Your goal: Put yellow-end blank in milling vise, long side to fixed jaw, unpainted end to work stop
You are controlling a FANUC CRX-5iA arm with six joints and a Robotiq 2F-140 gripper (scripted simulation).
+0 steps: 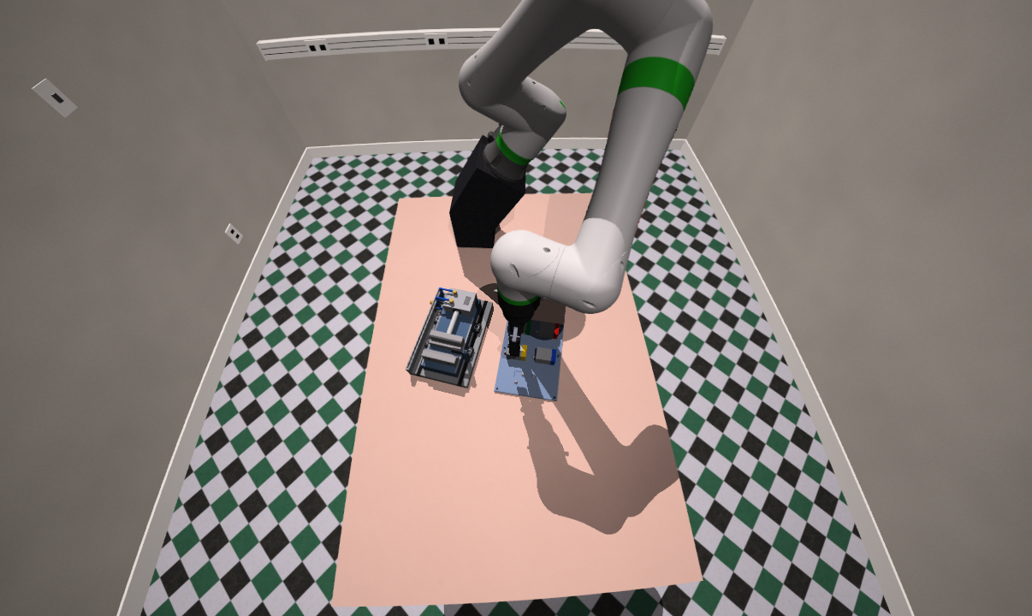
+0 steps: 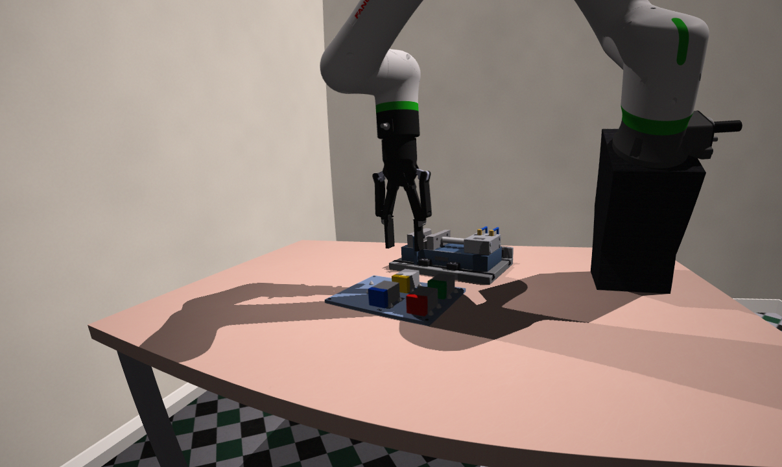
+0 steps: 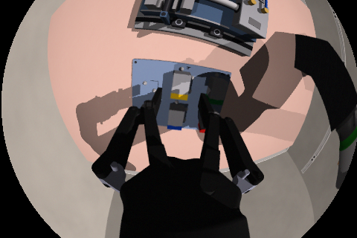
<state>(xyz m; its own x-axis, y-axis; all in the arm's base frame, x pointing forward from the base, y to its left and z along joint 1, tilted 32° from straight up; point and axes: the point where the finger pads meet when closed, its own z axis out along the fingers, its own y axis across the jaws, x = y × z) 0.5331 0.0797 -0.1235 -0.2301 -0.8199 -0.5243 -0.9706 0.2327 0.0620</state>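
Right now the yellow-ended blank is 10 cm below my hand. Also, from my hand: blue-ended blank 2 cm ahead, 9 cm to the left, 10 cm below; green-ended blank 9 cm behind, 2 cm to the left, 10 cm below; plate 1 cm ahead, 5 cm to the left, 13 cm below.
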